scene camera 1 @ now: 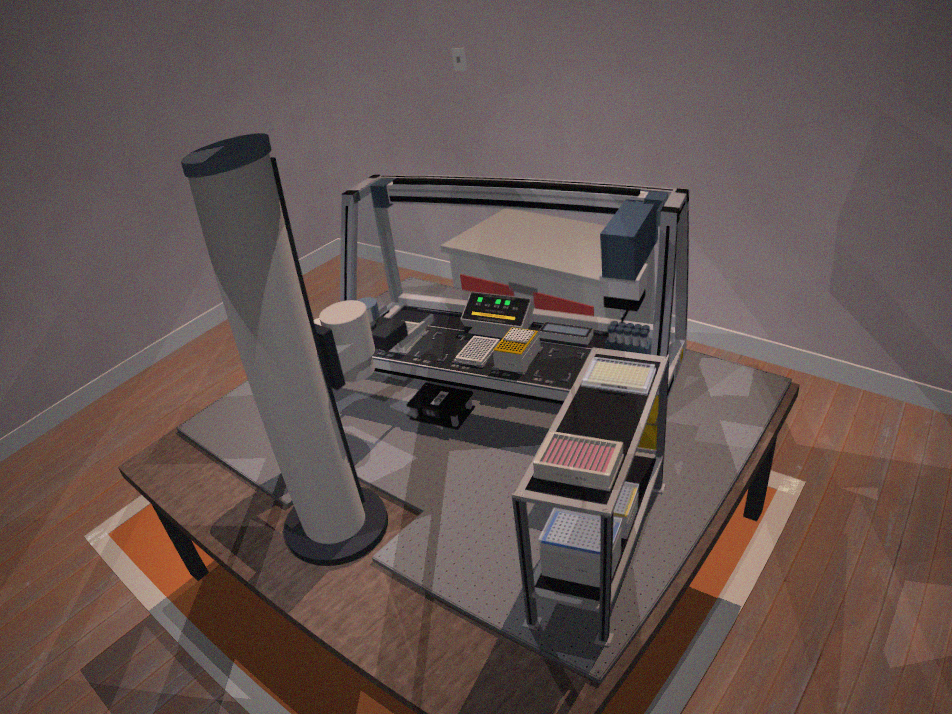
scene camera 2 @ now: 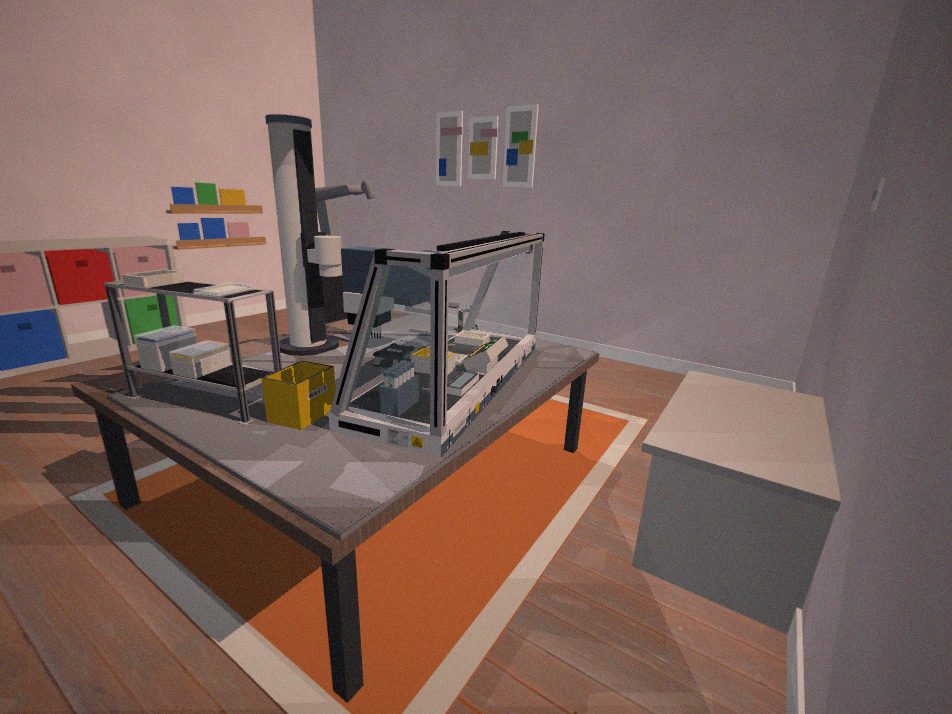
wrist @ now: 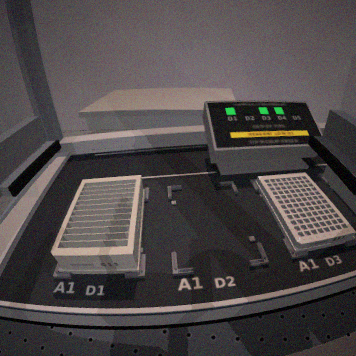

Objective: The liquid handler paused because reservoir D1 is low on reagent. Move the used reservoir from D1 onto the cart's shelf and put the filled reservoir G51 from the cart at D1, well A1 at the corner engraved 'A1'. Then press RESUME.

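Frame: origin at the arm's base, x right, y ahead, z up, level; millimetres.
Where they show: gripper, between the fingertips: point(scene camera 1: 408, 312) point(scene camera 2: 448, 309) point(wrist: 180, 123); arm's base, origin of its link: point(scene camera 1: 336, 526) point(scene camera 2: 308, 346).
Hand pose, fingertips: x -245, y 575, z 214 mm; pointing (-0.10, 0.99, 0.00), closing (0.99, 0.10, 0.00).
Things, the pixels of their top centre, and the offset from my fingertips. "spot": a spot on its surface instead.
- used reservoir, centre of its top: point(wrist: 101, 208) point(scene camera 1: 402, 332) point(scene camera 2: 472, 335) dx -102, dy +52, dz -120 mm
- reservoir with pink-red troughs, centre of its top: point(scene camera 1: 578, 452) point(scene camera 2: 153, 273) dx +834, dy -454, dz +180 mm
- cart, centre of its top: point(scene camera 1: 601, 416) point(scene camera 2: 188, 285) dx +802, dy -328, dz +155 mm
- display, a spot on its surface: point(wrist: 262, 125) point(scene camera 1: 491, 310) spot: dx +101, dy +233, dz -88 mm
- white plate, centre of its top: point(wrist: 302, 201) point(scene camera 1: 477, 348) dx +140, dy +106, dz -137 mm
- yellow-topped tip box, centre of its top: point(scene camera 1: 515, 338) point(scene camera 2: 433, 352) dx +261, dy +133, dz -87 mm
- pale-yellow plate, centre of its top: point(scene camera 1: 619, 372) point(scene camera 2: 224, 287) dx +769, dy -202, dz +163 mm
- yellow bin, centre of its top: point(scene camera 2: 299, 371) dx +690, dy -14, dz -66 mm
The used reservoir point(wrist: 102, 215), pale with open troughs, sits in slot D1 at the left of the deck in the wrist view, beside the engraved A1. My gripper point(wrist: 180, 123) is open and empty, its fingers wide at both edges of the wrist view. In scene camera 1 the arm's end hides D1. A reservoir with pink-red troughs point(scene camera 1: 580, 455) point(scene camera 2: 149, 278) lies on the front end of the top shelf of the cart point(scene camera 1: 605, 576) point(scene camera 2: 236, 361); its label is unreadable. The display point(wrist: 262, 125) point(scene camera 1: 495, 311) shows a yellow bar; a RESUME button cannot be made out.
Slot D2 shows corner brackets; a white plate point(wrist: 307, 207) point(scene camera 1: 476, 350) sits at D3, with a yellow-topped tip box point(scene camera 1: 516, 351) beside it. A black RG stand point(scene camera 1: 440, 403) is before the deck. A pale-yellow plate point(scene camera 1: 619, 375) lies on the cart's far end. A yellow bin point(scene camera 2: 299, 394) stands nearby.
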